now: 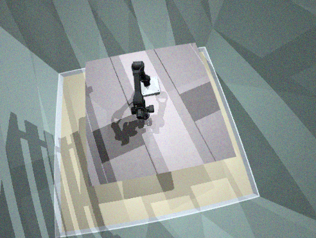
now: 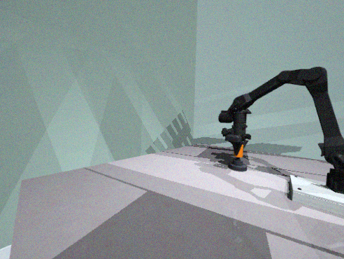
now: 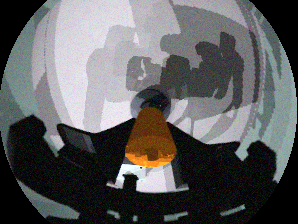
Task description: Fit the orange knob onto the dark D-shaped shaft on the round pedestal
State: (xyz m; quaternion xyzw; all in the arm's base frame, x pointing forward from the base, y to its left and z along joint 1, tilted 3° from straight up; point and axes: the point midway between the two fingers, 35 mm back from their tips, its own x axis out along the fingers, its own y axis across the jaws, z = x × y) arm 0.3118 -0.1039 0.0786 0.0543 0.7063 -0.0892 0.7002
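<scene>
Right now the orange knob is 2 cm above my gripper tip. From my gripper tip the other things lie so: dark round pedestal: 4 cm below.
</scene>
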